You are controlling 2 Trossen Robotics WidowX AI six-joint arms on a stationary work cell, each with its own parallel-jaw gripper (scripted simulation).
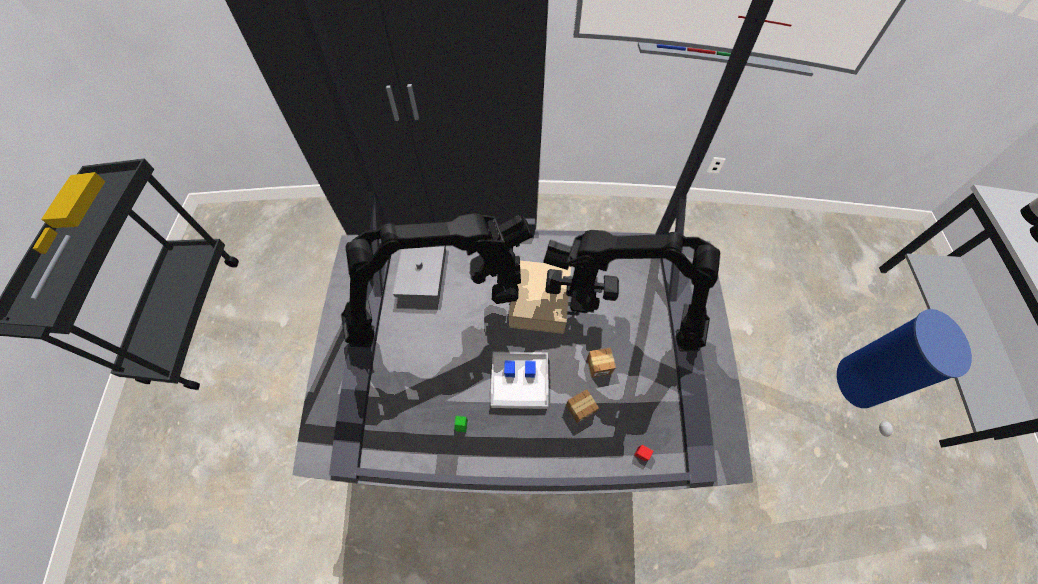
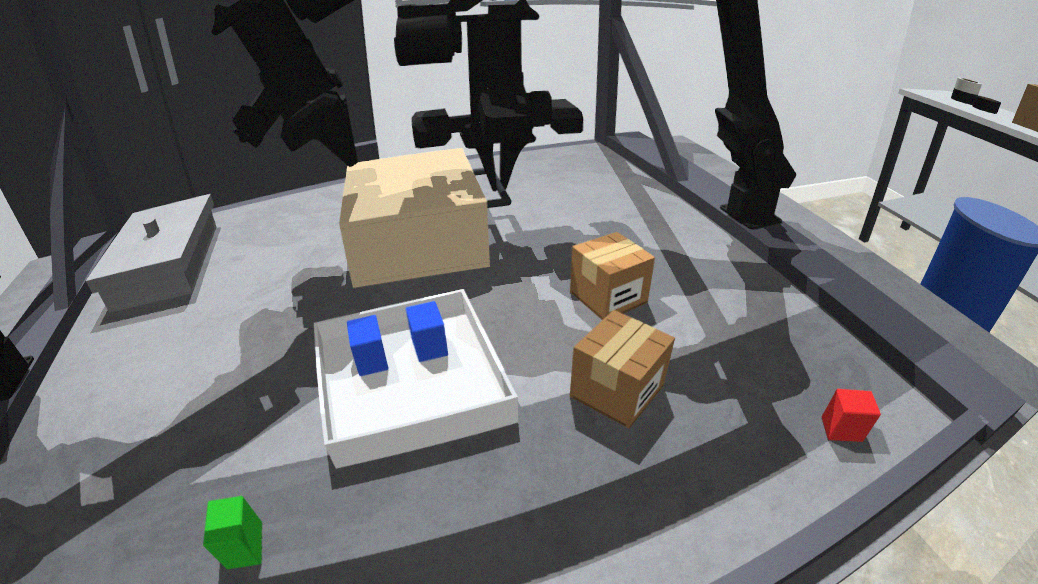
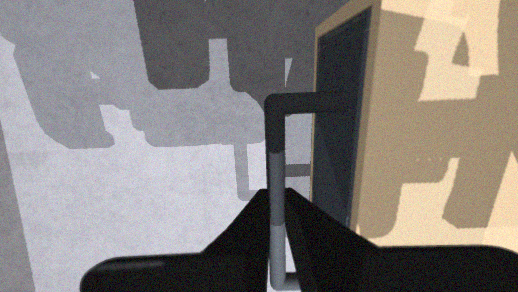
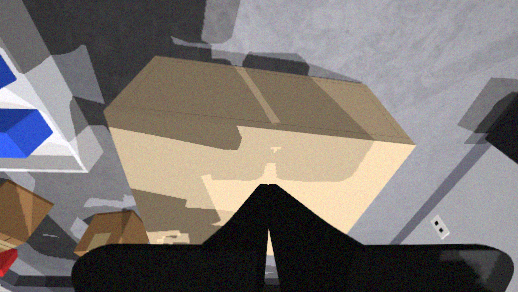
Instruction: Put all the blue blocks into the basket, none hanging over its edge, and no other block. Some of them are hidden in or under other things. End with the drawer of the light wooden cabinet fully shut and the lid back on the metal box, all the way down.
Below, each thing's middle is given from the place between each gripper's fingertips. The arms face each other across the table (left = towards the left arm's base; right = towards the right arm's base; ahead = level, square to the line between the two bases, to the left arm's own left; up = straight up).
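Light wooden cabinet [image 2: 405, 217]: my right hand is 100 mm above it, 10 mm short of it and 80 mm to the right of it. Counted from the same right hand, the drawer [image 3: 341, 53] is 110 mm below, 10 mm ahead and 90 mm to the left; the white basket [image 2: 471, 374] is 130 mm below, 240 mm ahead and 20 mm to the left.
Positions from my left hand: drawer 50 mm below, 10 mm behind, 80 mm to the right; light wooden cabinet 50 mm below, 10 mm behind, 100 mm to the right; white basket 80 mm below, 220 mm ahead, 160 mm to the right. Going by their middles, the white basket is the farthest from my left hand of the things named here. By its middle, the drawer is nearer to my left hand than to my right hand.
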